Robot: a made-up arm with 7 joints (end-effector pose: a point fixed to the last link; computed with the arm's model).
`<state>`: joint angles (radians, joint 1 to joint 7).
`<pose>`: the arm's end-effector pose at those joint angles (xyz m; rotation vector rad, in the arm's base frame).
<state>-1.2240 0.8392 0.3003 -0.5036 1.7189 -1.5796 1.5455</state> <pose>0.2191 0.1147 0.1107 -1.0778 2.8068 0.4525</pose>
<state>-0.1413 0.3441 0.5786 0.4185 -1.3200 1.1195 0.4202</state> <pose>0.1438 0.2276 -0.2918 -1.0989 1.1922 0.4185</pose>
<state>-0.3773 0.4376 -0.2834 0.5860 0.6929 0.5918 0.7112</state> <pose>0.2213 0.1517 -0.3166 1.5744 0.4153 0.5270</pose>
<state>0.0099 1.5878 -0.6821 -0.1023 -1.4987 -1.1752 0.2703</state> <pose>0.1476 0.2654 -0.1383 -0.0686 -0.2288 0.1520</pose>
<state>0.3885 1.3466 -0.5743 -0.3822 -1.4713 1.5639 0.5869</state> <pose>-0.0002 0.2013 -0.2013 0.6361 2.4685 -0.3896</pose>
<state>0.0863 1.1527 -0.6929 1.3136 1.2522 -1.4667 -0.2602</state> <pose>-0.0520 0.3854 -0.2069 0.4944 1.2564 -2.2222</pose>
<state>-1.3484 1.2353 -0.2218 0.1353 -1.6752 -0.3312 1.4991</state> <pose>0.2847 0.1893 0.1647 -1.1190 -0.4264 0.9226</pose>
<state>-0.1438 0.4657 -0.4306 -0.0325 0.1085 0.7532 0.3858</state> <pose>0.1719 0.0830 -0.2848 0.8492 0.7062 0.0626</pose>
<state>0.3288 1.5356 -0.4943 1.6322 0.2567 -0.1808 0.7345</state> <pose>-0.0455 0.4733 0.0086 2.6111 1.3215 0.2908</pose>
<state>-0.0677 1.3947 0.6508 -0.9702 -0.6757 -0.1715 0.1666</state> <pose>0.1256 0.1211 0.0614 0.7406 -1.0852 -0.5506</pose>
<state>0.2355 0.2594 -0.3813 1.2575 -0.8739 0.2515 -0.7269</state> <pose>-0.1478 0.1379 -0.3933 -0.9597 1.6590 0.0394</pose>
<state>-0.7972 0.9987 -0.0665 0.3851 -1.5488 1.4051 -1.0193</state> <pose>0.3050 0.2262 -0.0763 -1.0357 0.7815 -1.2975</pose>
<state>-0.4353 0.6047 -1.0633 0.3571 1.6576 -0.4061 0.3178</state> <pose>0.1556 0.0582 -0.3357 1.8098 -0.9314 -1.5254</pose>
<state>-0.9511 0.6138 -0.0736 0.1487 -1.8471 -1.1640 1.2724</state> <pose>0.3343 0.1496 -0.0305 -2.0387 -0.2056 1.0961</pose>
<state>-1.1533 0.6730 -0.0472 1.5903 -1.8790 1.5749 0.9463</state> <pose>0.3261 0.2092 -0.1796 -0.8805 1.8669 0.1558</pose>
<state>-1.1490 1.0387 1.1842 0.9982 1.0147 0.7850 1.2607</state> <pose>0.2194 0.4096 -0.0186 0.6558 0.6765 2.5371</pose>
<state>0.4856 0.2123 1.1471 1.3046 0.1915 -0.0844 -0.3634</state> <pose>-0.2694 0.1920 -0.3067 -0.3554 1.5663 0.9994</pose>
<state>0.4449 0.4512 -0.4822 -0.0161 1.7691 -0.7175 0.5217</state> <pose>-0.0298 0.0672 -0.3166 1.1971 -0.5864 -1.2441</pose>
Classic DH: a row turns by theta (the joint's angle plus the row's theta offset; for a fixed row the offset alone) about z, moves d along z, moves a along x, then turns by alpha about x. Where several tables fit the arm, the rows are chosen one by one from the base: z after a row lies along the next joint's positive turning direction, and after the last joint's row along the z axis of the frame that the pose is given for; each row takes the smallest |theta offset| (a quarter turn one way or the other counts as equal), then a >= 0, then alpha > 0; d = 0 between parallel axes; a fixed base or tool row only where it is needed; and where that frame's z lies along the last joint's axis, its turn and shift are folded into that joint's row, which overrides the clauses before.
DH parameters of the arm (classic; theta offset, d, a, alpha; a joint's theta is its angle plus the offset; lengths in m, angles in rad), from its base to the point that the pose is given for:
base (fixed): -0.071 0 0 -1.3004
joint 1: -1.3111 0.0472 -0.0168 -1.5708
joint 2: 1.2915 -0.0006 -0.007 1.5708
joint 3: 1.5708 -0.2211 0.0197 -1.5708
joint 4: 1.5708 0.002 0.0134 1.5708
joint 5: 0 0.1718 0.0005 -1.5708
joint 6: -1.5708 0 0.034 1.5708
joint 7: 0 0.0004 0 0

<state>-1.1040 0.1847 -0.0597 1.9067 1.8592 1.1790 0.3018</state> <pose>0.2885 0.1120 -0.2825 2.6800 0.9178 0.3233</pose>
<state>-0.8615 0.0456 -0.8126 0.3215 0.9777 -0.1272 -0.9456</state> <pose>0.2625 -0.1398 -0.1811 1.6620 -0.1788 -1.5854</pose>
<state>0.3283 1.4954 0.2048 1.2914 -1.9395 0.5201 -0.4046</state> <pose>0.0050 0.4700 -0.0433 -0.5524 0.3842 0.9830</pose>
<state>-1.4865 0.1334 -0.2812 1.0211 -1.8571 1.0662 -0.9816</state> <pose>0.3969 -0.0752 -0.0503 -1.6048 0.4857 -1.8739</pose>
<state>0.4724 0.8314 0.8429 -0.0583 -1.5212 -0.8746 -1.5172</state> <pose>0.0419 0.3503 -0.0700 0.5954 -0.8264 -0.6659</pose>
